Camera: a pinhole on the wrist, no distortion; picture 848 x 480 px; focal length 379.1 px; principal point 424.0 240.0 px. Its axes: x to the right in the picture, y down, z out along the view. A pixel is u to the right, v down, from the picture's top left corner.
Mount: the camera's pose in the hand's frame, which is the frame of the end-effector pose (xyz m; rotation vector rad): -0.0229 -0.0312 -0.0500 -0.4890 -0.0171 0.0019
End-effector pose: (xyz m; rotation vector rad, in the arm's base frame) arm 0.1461 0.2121 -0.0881 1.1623 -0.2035 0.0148
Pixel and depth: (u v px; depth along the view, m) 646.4 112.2 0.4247
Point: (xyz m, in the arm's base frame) 0.2956 -0.1523 0.1388
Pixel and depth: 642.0 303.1 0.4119
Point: 0.2799 0.0222 0.2590
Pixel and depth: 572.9 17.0 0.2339
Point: 0.1807 -0.0138 -0.0309
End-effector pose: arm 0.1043 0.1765 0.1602 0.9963 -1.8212 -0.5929
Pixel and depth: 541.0 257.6 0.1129
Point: 0.0491 0.1817 0.1642
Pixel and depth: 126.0 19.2 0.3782
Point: -0.1477 0.4126 -0.2093
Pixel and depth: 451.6 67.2 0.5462
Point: -0.3936 0.1607 -0.0724
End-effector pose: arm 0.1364 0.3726 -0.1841 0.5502 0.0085 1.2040
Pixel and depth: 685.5 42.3 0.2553
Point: 0.2868 0.4012 0.0554
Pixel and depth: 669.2 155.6 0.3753
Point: 0.2470 0.4496 0.1872
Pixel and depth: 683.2 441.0 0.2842
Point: 0.0298 0.5249 0.0747
